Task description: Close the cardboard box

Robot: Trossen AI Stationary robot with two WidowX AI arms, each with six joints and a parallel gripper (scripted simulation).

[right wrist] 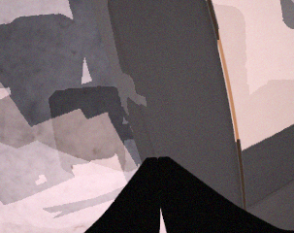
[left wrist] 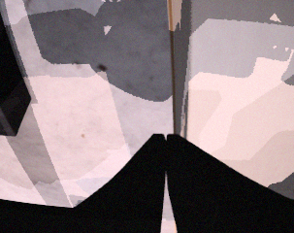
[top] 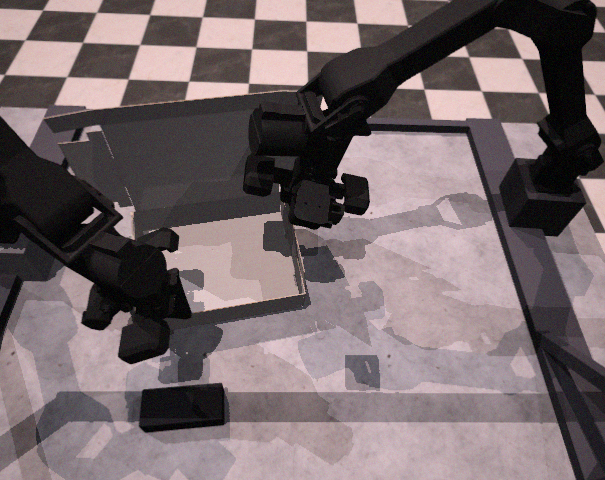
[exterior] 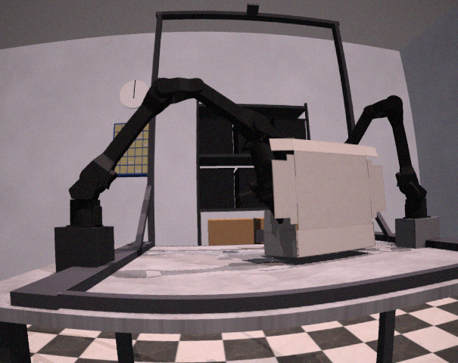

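Right now the black block is 12 cm behind my left hand and 8 cm below it.
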